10 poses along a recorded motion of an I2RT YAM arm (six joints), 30 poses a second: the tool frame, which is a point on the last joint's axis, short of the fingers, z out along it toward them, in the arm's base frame.
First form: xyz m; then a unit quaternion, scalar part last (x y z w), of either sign.
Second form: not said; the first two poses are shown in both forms.
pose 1, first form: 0.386 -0.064 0.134 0.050 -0.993 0.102 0.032
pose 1, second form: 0.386 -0.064 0.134 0.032 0.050 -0.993 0.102
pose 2, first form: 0.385 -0.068 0.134 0.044 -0.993 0.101 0.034
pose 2, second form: 0.385 -0.068 0.134 0.034 0.044 -0.993 0.101
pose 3, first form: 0.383 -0.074 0.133 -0.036 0.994 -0.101 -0.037
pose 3, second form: 0.383 -0.074 0.133 0.037 0.036 -0.994 0.101
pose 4, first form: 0.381 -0.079 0.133 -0.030 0.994 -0.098 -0.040
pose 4, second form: 0.381 -0.079 0.133 0.040 0.030 -0.994 0.098
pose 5, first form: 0.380 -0.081 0.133 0.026 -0.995 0.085 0.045
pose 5, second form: 0.380 -0.081 0.133 0.045 0.026 -0.995 0.085
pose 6, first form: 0.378 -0.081 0.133 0.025 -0.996 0.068 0.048
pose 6, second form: 0.378 -0.081 0.133 0.048 0.025 -0.996 0.068
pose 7, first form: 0.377 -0.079 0.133 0.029 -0.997 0.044 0.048
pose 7, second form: 0.377 -0.079 0.133 0.048 0.029 -0.997 0.044
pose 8, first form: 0.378 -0.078 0.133 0.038 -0.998 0.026 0.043
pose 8, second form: 0.378 -0.078 0.133 0.043 0.038 -0.998 0.026
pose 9, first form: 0.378 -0.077 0.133 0.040 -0.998 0.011 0.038
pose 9, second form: 0.378 -0.077 0.133 0.038 0.040 -0.998 0.011
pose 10, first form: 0.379 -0.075 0.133 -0.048 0.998 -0.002 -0.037
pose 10, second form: 0.379 -0.075 0.133 0.037 0.048 -0.998 0.002
